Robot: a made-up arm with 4 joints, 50 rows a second.
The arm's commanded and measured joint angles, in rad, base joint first. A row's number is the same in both.
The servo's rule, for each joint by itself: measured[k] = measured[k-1] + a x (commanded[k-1-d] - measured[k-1]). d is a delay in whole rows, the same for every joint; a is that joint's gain. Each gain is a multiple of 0.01, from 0.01 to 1. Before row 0 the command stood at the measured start. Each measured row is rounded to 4 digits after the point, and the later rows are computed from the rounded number. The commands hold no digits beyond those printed.
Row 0, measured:
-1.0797, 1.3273, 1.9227, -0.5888
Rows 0 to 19, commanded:
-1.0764, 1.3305, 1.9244, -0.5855
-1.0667, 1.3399, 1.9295, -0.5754
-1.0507, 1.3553, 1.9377, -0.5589
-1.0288, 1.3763, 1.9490, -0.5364
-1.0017, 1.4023, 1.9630, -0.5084
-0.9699, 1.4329, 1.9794, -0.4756
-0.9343, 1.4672, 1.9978, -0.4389
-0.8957, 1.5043, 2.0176, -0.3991
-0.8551, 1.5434, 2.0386, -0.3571
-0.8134, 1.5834, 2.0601, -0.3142
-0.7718, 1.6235, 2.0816, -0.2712
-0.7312, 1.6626, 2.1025, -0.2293
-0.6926, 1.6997, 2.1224, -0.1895
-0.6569, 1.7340, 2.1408, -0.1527
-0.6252, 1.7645, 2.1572, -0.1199
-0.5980, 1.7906, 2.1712, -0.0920
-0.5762, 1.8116, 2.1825, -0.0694
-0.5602, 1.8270, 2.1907, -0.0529
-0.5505, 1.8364, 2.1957, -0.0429
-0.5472, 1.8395, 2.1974, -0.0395
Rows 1 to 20, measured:
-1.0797, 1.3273, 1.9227, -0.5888
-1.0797, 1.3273, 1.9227, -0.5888
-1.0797, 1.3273, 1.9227, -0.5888
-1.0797, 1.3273, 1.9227, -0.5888
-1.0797, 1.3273, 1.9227, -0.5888
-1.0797, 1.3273, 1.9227, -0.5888
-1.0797, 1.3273, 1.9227, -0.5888
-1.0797, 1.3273, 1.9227, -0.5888
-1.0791, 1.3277, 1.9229, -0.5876
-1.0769, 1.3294, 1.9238, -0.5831
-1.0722, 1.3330, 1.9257, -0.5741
-1.0644, 1.3391, 1.9290, -0.5602
-1.0531, 1.3479, 1.9338, -0.5410
-1.0381, 1.3598, 1.9402, -0.5168
-1.0194, 1.3748, 1.9483, -0.4880
-0.9971, 1.3929, 1.9580, -0.4551
-0.9715, 1.4140, 1.9693, -0.4188
-0.9430, 1.4377, 1.9820, -0.3801
-0.9122, 1.4637, 1.9959, -0.3398
-0.8796, 1.4915, 2.0108, -0.2989
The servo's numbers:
d 8
a 0.18 0.14 0.14 0.37

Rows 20 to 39, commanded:
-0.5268, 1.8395, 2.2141, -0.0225
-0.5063, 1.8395, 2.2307, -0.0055
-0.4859, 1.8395, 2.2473, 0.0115
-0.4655, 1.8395, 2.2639, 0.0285
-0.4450, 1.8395, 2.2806, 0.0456
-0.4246, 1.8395, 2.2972, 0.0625
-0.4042, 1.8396, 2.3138, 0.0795
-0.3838, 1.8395, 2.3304, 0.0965
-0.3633, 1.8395, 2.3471, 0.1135
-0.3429, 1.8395, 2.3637, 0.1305
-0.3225, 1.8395, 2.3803, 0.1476
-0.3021, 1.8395, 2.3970, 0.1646
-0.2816, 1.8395, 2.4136, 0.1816
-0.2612, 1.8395, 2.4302, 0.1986
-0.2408, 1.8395, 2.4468, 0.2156
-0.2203, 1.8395, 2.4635, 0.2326
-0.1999, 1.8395, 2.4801, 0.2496
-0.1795, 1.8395, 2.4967, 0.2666
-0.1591, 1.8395, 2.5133, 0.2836
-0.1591, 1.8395, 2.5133, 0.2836
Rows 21 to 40, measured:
-0.8459, 1.5206, 2.0264, -0.2584
-0.8119, 1.5505, 2.0424, -0.2193
-0.7783, 1.5805, 2.0585, -0.1825
-0.7458, 1.6099, 2.0743, -0.1490
-0.7153, 1.6381, 2.0894, -0.1195
-0.6874, 1.6645, 2.1036, -0.0949
-0.6628, 1.6886, 2.1165, -0.0757
-0.6420, 1.7097, 2.1278, -0.0623
-0.6213, 1.7279, 2.1399, -0.0476
-0.6006, 1.7435, 2.1526, -0.0320
-0.5800, 1.7569, 2.1659, -0.0159
-0.5594, 1.7685, 2.1796, 0.0005
-0.5388, 1.7784, 2.1937, 0.0172
-0.5182, 1.7870, 2.2082, 0.0340
-0.4977, 1.7944, 2.2230, 0.0508
-0.4772, 1.8007, 2.2380, 0.0677
-0.4567, 1.8061, 2.2533, 0.0846
-0.4362, 1.8108, 2.2688, 0.1016
-0.4157, 1.8148, 2.2844, 0.1186
-0.3953, 1.8183, 2.3002, 0.1356

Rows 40 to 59, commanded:
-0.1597, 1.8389, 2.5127, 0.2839
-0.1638, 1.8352, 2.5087, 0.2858
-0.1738, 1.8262, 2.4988, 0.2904
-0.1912, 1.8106, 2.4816, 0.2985
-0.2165, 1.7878, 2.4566, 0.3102
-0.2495, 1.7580, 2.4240, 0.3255
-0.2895, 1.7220, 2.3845, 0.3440
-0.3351, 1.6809, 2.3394, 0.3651
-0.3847, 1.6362, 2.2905, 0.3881
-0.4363, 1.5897, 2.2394, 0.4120
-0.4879, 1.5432, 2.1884, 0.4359
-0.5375, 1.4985, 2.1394, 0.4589
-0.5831, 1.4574, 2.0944, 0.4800
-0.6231, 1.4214, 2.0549, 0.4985
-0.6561, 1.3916, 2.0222, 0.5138
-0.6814, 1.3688, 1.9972, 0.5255
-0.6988, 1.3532, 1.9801, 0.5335
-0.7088, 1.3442, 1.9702, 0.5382
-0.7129, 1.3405, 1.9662, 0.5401
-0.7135, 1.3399, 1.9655, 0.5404
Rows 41 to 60, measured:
-0.3748, 1.8213, 2.3161, 0.1526
-0.3544, 1.8238, 2.3321, 0.1696
-0.3340, 1.8260, 2.3482, 0.1866
-0.3135, 1.8279, 2.3643, 0.2036
-0.2931, 1.8295, 2.3805, 0.2206
-0.2727, 1.8309, 2.3968, 0.2376
-0.2523, 1.8321, 2.4131, 0.2546
-0.2355, 1.8331, 2.4271, 0.2653
-0.2219, 1.8339, 2.4391, 0.2722
-0.2114, 1.8341, 2.4488, 0.2772
-0.2046, 1.8330, 2.4558, 0.2821
-0.2022, 1.8299, 2.4594, 0.2882
-0.2048, 1.8240, 2.4590, 0.2963
-0.2128, 1.8148, 2.4541, 0.3071
-0.2266, 1.8018, 2.4444, 0.3208
-0.2461, 1.7849, 2.4297, 0.3372
-0.2710, 1.7641, 2.4102, 0.3560
-0.3008, 1.7397, 2.3863, 0.3767
-0.3345, 1.7122, 2.3586, 0.3986
-0.3710, 1.6823, 2.3279, 0.4209

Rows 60 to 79, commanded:
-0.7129, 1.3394, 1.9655, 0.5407
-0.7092, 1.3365, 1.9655, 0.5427
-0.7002, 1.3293, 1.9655, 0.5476
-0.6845, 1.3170, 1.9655, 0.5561
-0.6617, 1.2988, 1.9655, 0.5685
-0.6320, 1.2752, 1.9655, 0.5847
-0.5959, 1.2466, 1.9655, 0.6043
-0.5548, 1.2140, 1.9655, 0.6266
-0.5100, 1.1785, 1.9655, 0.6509
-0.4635, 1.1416, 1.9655, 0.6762
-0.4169, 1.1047, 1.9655, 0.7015
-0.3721, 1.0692, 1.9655, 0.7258
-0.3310, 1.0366, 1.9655, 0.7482
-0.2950, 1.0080, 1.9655, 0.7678
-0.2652, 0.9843, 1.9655, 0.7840
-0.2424, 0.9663, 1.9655, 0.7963
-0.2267, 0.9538, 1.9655, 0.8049
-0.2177, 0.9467, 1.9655, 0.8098
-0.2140, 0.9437, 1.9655, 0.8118
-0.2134, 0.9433, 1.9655, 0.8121
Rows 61 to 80, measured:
-0.4092, 1.6508, 2.2952, 0.4428
-0.4477, 1.6187, 2.2616, 0.4634
-0.4852, 1.5869, 2.2281, 0.4820
-0.5205, 1.5564, 2.1958, 0.4981
-0.5526, 1.5280, 2.1656, 0.5112
-0.5807, 1.5023, 2.1382, 0.5212
-0.6045, 1.4796, 2.1141, 0.5282
-0.6241, 1.4600, 2.0933, 0.5327
-0.6401, 1.4431, 2.0754, 0.5357
-0.6525, 1.4282, 2.0600, 0.5383
-0.6611, 1.4144, 2.0468, 0.5417
-0.6653, 1.4008, 2.0354, 0.5470
-0.6647, 1.3865, 2.0256, 0.5550
-0.6588, 1.3709, 2.0172, 0.5660
-0.6475, 1.3535, 2.0100, 0.5802
-0.6308, 1.3340, 2.0038, 0.5974
-0.6091, 1.3122, 1.9984, 0.6172
-0.5829, 1.2883, 1.9938, 0.6390
-0.5530, 1.2626, 1.9898, 0.6621
-0.5204, 1.2355, 1.9864, 0.6857

